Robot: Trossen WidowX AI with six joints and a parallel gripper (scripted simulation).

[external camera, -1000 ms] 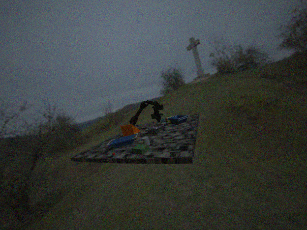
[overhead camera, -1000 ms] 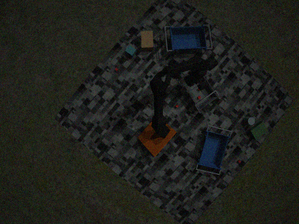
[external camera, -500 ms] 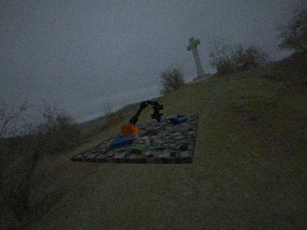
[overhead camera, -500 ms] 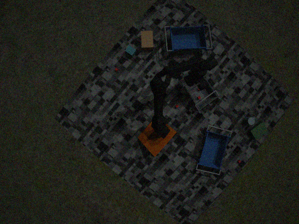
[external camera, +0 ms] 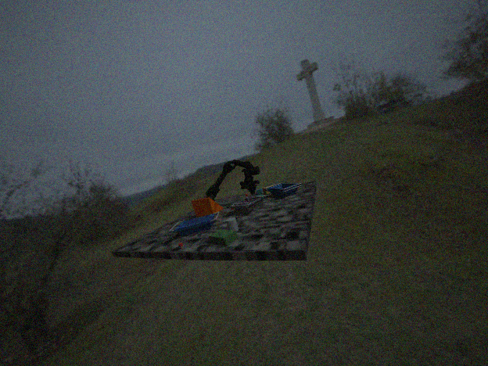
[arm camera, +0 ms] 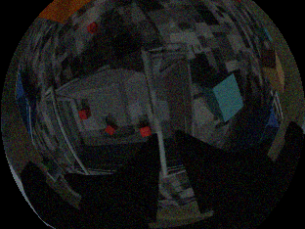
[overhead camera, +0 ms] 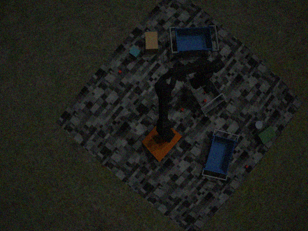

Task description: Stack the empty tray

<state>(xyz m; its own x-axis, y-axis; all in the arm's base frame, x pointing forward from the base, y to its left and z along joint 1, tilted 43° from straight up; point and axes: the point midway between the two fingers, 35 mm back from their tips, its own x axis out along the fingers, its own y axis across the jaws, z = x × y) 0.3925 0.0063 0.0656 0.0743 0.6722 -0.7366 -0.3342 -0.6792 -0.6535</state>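
The blue tray is 410 mm to the right of my gripper tip, 300 mm behind it and 40 mm below it. Round my gripper tip: tan block (400 mm to the left, 60 mm below, 50 mm ahead); white disc (510 mm to the right, 50 mm below, 20 mm ahead); green block (620 mm to the right, 70 mm below, 10 mm ahead).
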